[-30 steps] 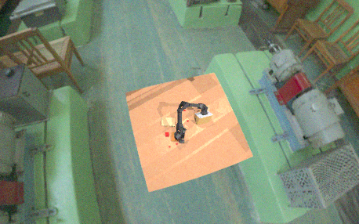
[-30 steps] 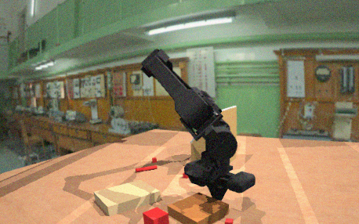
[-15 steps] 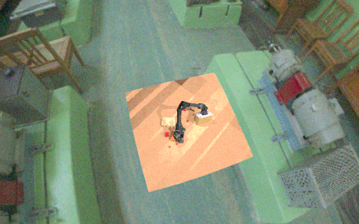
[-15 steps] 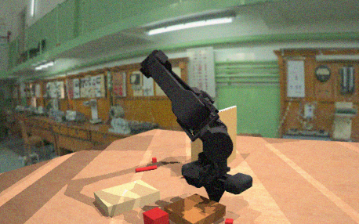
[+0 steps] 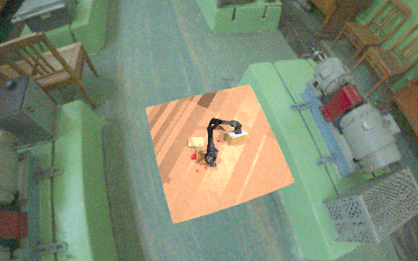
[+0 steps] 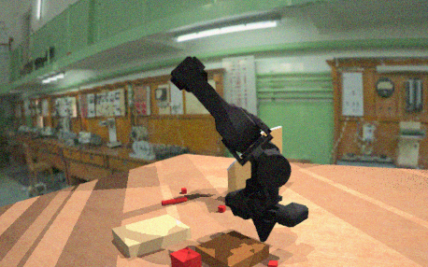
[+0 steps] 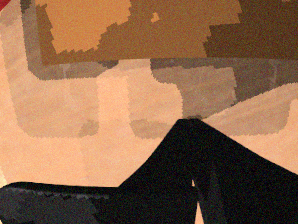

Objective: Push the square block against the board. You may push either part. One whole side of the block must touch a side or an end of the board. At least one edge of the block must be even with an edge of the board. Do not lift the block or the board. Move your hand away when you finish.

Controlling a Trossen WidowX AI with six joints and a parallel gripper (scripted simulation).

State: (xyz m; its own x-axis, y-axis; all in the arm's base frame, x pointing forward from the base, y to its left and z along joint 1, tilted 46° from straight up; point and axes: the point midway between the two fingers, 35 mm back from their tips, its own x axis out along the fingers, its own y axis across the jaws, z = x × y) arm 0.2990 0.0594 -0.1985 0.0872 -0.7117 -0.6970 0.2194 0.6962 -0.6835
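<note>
The board lies 13 cm ahead of my gripper tip, 22 cm to the right of it and 1 cm above it. From my gripper tip the other things lie so: square block (8 cm ahead, 2 cm to the right, 1 cm above); red cube (17 cm ahead, 7 cm to the right, 1 cm above); red stick (8 cm behind, 35 cm to the right).
</note>
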